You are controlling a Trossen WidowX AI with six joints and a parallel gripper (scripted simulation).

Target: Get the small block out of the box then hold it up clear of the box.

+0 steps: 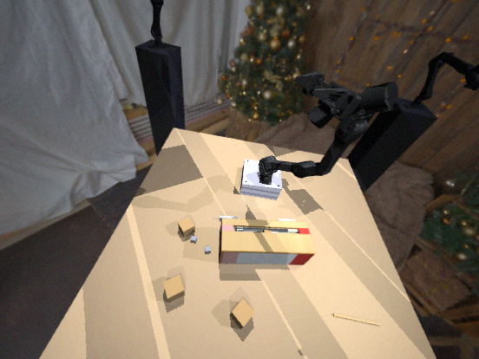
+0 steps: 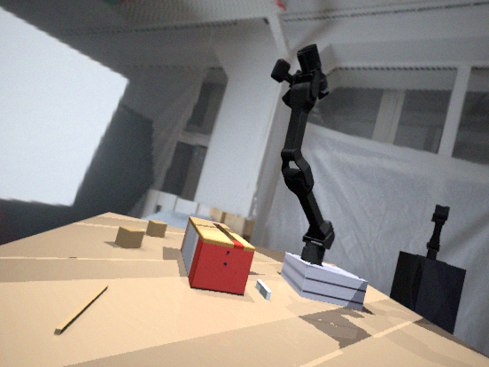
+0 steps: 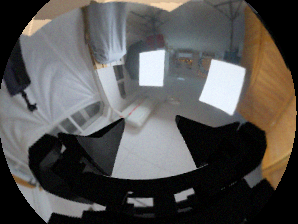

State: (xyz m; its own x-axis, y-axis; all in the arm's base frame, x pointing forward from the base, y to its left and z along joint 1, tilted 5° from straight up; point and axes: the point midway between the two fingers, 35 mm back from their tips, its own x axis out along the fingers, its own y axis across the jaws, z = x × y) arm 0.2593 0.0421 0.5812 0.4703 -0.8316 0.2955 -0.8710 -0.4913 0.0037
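My gripper tip is 630 mm above the box, 60 mm to the right of it and 60 mm short of it. The rest, counted from my gripper tip: thin stick 690 mm below, 470 mm to the left, 270 mm ahead; brown block 610 mm below, 80 mm to the left, 70 mm ahead.
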